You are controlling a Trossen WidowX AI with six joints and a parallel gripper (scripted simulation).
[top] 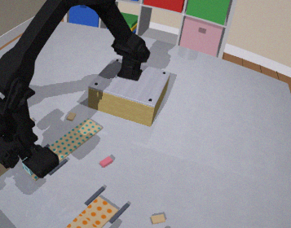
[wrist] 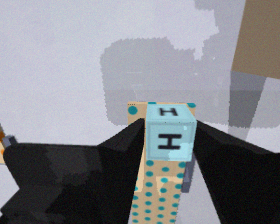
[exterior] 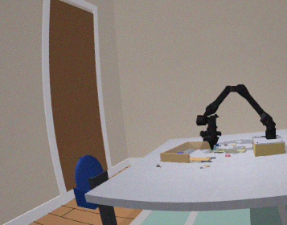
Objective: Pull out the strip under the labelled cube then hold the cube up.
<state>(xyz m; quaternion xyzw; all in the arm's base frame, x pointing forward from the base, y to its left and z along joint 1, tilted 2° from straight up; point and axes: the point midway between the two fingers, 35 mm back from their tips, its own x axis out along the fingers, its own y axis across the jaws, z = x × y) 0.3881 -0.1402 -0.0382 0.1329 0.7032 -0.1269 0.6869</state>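
Now: gripper tip 100 mm past the dotted strip, 50 mm to the right of it and 10 mm above it. The rest, counted from my gripper tip: pink block (100 mm behind, 170 mm to the left, 10 mm below); teal cube (10 mm above).
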